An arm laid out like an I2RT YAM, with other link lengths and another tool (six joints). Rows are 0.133 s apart.
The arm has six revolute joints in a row. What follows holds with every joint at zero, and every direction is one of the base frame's. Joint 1 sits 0.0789 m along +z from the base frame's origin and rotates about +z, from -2.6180 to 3.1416 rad. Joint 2 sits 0.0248 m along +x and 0.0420 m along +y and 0.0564 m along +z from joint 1 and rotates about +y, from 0.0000 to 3.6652 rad. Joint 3 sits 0.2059 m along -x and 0.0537 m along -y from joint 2 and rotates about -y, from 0.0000 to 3.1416 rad. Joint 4 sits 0.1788 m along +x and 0.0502 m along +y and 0.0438 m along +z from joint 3 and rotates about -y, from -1.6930 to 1.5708 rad. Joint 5 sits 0.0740 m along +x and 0.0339 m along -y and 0.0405 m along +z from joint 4 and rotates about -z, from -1.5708 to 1.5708 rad. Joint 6 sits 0.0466 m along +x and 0.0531 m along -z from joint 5 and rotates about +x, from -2.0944 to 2.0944 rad. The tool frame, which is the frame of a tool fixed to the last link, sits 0.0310 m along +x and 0.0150 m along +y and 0.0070 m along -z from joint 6; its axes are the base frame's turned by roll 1.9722, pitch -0.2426 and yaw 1.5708 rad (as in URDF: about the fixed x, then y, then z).
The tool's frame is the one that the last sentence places.
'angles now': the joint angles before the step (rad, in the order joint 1, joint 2, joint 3, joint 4, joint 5, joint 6). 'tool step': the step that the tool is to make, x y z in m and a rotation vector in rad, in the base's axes. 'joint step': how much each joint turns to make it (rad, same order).
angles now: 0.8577 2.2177 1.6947 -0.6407 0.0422 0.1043
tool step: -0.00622 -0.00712 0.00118 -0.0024 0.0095 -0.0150
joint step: 0.0001 -0.0435 -0.0650 0.0127 0.0007 0.0161
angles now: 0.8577 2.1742 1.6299 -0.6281 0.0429 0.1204
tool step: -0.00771 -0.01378 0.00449 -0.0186 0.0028 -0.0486
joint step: -0.0038 -0.0728 -0.0885 -0.0023 0.0263 0.0377
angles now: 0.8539 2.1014 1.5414 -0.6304 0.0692 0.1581
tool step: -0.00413 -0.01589 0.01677 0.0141 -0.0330 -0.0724
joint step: -0.0141 -0.1164 -0.0897 0.0015 0.0366 0.0481
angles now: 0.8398 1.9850 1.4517 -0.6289 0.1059 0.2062
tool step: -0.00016 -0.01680 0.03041 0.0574 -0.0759 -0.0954
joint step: -0.0240 -0.1549 -0.0695 0.0009 0.0465 0.0573
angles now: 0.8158 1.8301 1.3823 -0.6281 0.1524 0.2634
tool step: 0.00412 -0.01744 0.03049 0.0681 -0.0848 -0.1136
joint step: -0.0359 -0.1346 -0.0336 -0.0038 0.0515 0.0607
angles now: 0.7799 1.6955 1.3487 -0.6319 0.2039 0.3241
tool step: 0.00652 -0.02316 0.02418 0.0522 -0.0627 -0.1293
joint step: -0.0595 -0.1076 -0.0171 -0.0214 0.0447 0.0553
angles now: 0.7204 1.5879 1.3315 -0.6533 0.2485 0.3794
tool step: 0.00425 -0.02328 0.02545 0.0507 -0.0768 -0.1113
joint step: -0.0603 -0.1049 -0.0050 -0.0175 0.0405 0.0339
